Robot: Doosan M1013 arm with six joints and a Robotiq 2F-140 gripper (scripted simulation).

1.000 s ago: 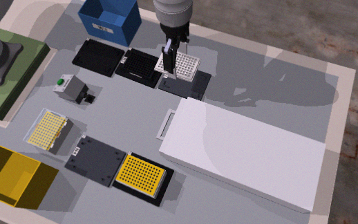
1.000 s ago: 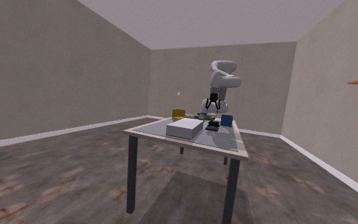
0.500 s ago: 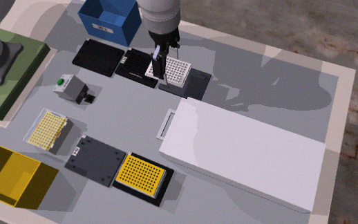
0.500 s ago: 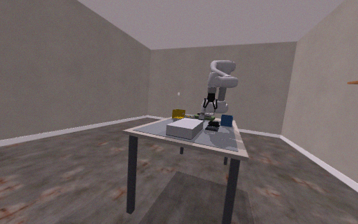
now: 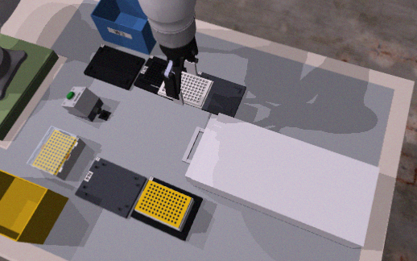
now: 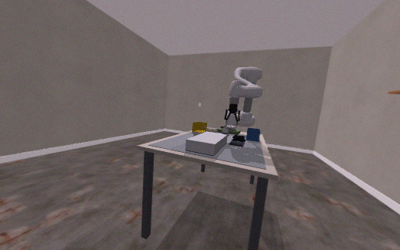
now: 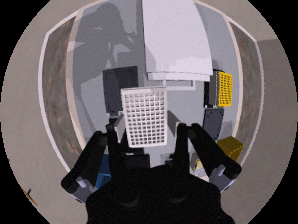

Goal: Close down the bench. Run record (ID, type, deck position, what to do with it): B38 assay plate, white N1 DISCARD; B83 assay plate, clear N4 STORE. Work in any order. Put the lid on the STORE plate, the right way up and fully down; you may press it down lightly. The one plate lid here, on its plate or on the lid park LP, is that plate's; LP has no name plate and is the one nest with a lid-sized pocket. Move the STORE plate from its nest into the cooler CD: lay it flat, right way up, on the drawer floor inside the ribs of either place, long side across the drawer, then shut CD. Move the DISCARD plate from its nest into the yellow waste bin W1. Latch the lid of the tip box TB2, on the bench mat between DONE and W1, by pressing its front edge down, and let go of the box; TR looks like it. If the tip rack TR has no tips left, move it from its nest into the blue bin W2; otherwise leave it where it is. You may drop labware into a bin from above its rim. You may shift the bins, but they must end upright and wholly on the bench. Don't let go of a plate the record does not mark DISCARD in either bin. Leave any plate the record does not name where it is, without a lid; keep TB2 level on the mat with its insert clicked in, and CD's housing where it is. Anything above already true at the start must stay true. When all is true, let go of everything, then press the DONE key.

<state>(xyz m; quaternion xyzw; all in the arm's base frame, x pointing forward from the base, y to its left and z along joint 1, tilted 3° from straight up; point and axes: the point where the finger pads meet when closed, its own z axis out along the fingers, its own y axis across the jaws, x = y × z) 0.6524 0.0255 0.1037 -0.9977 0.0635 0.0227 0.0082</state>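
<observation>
My gripper is now 39 cm to the left of the yellow bin W1, 35 cm past it and 13 cm above it. From my hand the other things lie so: black plate: 15 cm below, 11 cm behind, 9 cm to the left; flat grey lid: 15 cm ahead, 14 cm below, 13 cm to the right; white assay plate: 2 cm below.
</observation>
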